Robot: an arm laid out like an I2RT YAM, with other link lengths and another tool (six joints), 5 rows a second.
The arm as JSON. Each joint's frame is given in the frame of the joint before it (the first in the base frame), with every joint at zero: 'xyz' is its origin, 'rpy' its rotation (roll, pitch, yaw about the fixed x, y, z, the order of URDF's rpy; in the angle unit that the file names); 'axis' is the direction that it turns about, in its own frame. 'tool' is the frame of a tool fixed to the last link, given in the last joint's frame.
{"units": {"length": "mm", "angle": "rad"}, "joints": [
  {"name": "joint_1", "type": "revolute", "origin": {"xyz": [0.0, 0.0, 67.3], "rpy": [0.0, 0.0, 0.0]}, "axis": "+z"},
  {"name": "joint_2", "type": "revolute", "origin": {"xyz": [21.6, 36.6, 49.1], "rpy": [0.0, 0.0, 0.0]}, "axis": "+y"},
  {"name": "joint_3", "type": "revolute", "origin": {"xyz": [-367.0, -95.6, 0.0], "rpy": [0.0, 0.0, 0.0]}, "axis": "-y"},
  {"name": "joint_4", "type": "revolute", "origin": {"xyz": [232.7, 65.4, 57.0], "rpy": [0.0, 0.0, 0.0]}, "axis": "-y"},
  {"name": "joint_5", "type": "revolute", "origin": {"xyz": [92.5, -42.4, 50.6], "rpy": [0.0, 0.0, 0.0]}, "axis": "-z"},
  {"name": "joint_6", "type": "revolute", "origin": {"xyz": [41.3, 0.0, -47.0], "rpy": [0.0, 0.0, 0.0]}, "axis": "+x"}
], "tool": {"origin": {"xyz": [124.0, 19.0, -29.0], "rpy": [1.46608, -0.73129, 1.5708]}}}
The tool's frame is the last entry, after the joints.
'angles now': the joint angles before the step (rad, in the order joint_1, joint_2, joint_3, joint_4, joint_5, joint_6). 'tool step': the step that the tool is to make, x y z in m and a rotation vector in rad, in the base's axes. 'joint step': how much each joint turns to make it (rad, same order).
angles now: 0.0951, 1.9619, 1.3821, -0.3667, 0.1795, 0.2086
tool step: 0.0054, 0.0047, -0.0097, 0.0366, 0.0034, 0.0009
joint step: -0.0031, 0.0246, -0.0016, 0.0233, -0.0322, 0.0184
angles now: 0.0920, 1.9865, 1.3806, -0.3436, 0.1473, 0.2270
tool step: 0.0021, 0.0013, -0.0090, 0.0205, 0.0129, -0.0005
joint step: -0.0046, 0.0200, 0.0000, 0.0078, -0.0200, 0.0092
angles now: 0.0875, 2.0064, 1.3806, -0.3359, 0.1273, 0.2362
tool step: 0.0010, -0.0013, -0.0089, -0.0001, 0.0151, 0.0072
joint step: -0.0046, 0.0184, -0.0001, 0.0046, -0.0077, -0.0091
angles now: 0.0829, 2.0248, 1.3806, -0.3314, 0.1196, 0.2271
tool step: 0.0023, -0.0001, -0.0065, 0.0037, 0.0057, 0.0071
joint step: -0.0031, 0.0154, 0.0002, 0.0106, -0.0092, -0.0062
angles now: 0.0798, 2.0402, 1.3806, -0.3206, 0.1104, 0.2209
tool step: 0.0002, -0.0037, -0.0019, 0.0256, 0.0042, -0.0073
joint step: -0.0154, 0.0045, -0.0002, 0.0016, -0.0260, 0.0077
